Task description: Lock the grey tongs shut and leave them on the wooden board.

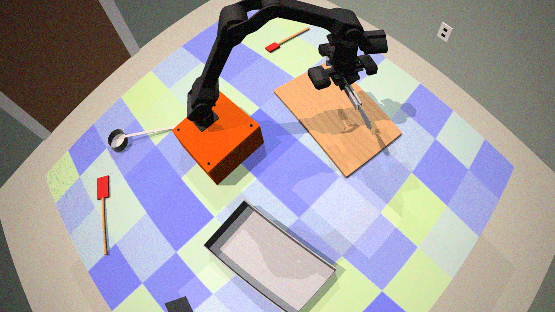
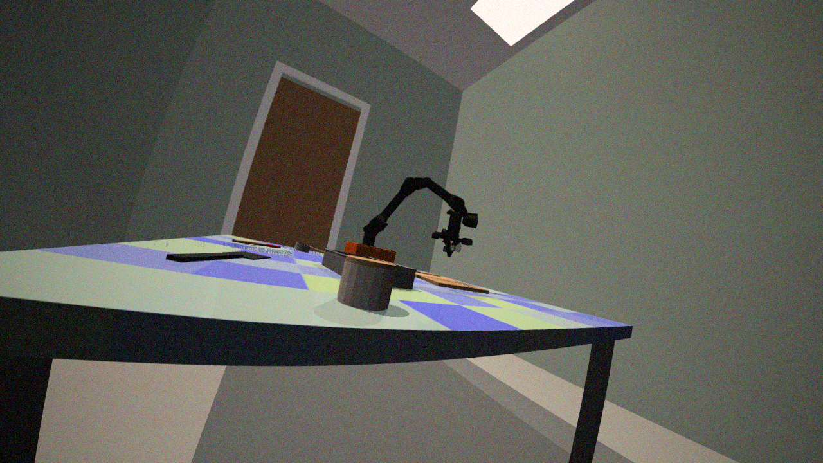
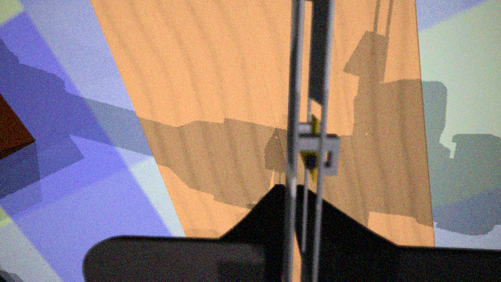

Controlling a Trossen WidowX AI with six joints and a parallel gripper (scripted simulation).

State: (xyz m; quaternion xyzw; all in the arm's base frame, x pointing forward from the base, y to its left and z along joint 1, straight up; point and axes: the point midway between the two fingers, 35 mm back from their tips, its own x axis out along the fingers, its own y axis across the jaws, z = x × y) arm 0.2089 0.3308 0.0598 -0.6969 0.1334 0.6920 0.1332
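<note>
The yellow lock piece lies 3 cm behind my gripper tip, 1 cm to the left of it and 4 cm above it. From my gripper tip the other things lie so: wooden board 12 cm below; roasting tin 20 cm ahead, 45 cm to the right, 10 cm below; flat dark object 25 cm ahead, 78 cm to the right, 12 cm below.
</note>
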